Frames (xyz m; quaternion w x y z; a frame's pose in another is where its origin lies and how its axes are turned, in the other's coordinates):
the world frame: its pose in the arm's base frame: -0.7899 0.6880 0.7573 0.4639 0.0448 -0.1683 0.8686
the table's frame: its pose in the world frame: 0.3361 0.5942 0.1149 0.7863 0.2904 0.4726 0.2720
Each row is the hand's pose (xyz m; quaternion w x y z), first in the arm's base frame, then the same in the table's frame.
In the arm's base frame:
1: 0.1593 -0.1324 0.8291 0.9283 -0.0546 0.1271 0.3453
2: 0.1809 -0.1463 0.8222 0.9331 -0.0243 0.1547 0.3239
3: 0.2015 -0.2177 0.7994 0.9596 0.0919 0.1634 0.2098
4: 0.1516 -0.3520 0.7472 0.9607 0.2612 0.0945 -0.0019
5: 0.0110 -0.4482 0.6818 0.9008 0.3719 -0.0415 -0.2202
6: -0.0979 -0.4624 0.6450 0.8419 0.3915 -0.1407 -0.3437
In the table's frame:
1: -1.3807 -0.3240 -1.1040 0.5418 0.2540 -0.3296 -0.7303
2: -1.3949 -0.3288 -1.1260 0.5243 0.2925 -0.3463 -0.7209
3: -1.4073 -0.2996 -1.1970 0.3987 0.3678 -0.4228 -0.7260
4: -1.3573 -0.2019 -1.3029 0.1418 0.4097 -0.5248 -0.7326
5: -1.2242 -0.0894 -1.3568 0.1380 -0.3660 0.5666 0.7253
6: -1.1204 -0.0386 -1.3485 0.2961 -0.3061 0.5485 0.7195

